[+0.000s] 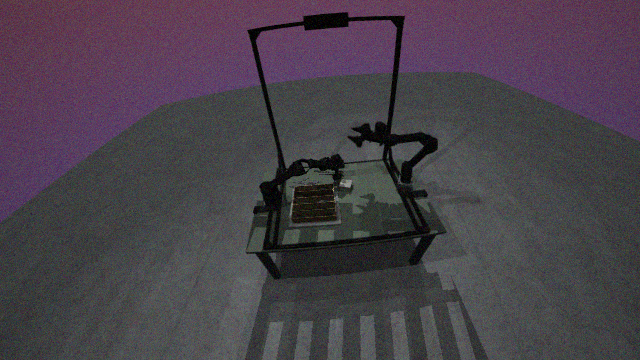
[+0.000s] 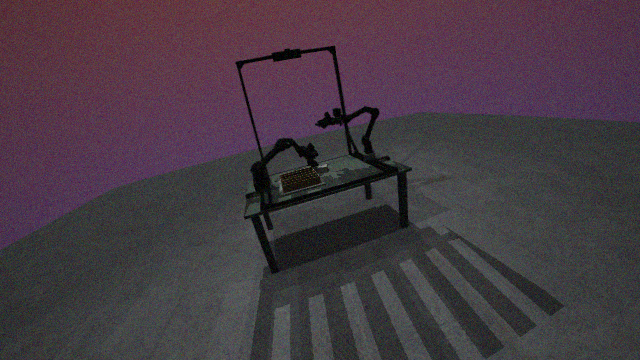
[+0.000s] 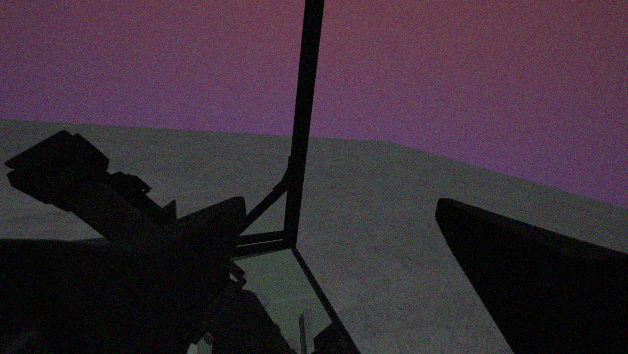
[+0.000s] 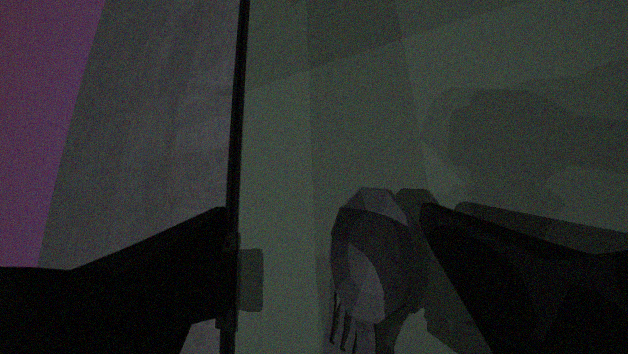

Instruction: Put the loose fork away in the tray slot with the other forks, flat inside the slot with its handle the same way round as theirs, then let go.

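Note:
My right gripper (image 4: 325, 214) (image 1: 337, 176) (image 2: 314, 163) is open and empty, low over this cutlery just behind the tray. The brown slotted tray (image 1: 315, 223) (image 2: 301, 188) lies on the left half of the table; its contents are too dark to make out. My left gripper (image 3: 339, 206) (image 1: 356, 134) (image 2: 321, 123) is open and empty, held high above the table's back edge.
A small pale box (image 1: 346, 183) (image 2: 323, 166) sits right of the right gripper. The black frame posts (image 1: 268, 103) (image 3: 302, 116) rise at the table's back corners, and a black rail (image 4: 235, 140) runs along the edge. Shadows cover the glass table (image 1: 376, 182).

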